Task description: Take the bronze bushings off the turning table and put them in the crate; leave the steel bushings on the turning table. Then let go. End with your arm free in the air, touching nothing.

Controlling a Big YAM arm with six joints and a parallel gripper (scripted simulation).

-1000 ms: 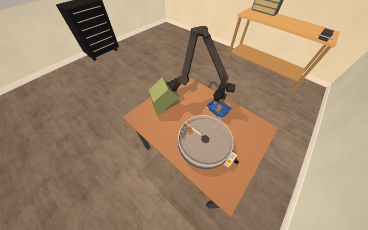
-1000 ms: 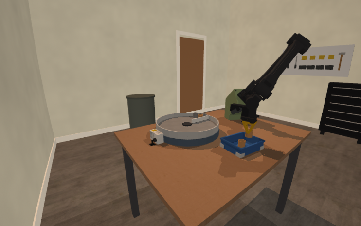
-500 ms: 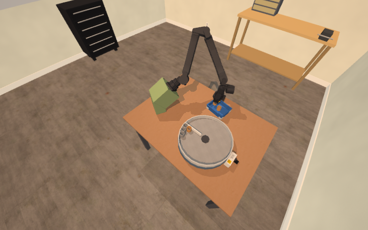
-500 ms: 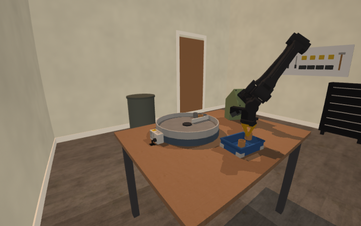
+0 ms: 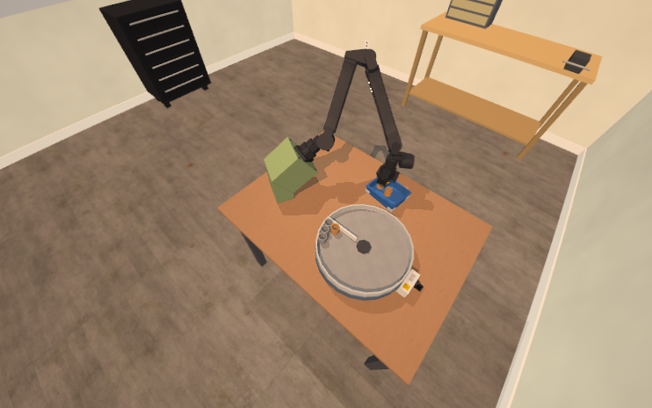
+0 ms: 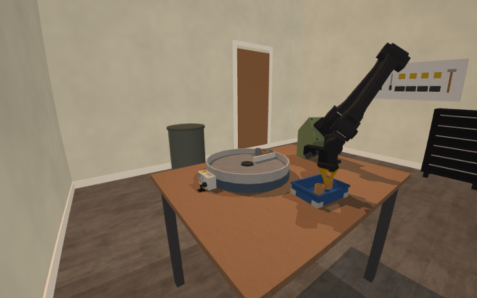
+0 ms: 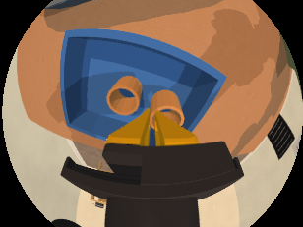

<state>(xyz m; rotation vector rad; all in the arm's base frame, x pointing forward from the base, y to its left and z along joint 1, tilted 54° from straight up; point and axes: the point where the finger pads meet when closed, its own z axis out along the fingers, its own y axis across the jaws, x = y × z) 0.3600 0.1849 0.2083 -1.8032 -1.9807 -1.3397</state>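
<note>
Right now my hand is 40 mm short of the blue crate, 30 mm above it and 10 mm to the left of it. From my hand the other things lie so: grey turning table: 360 mm to the right, 170 mm ahead.
</note>
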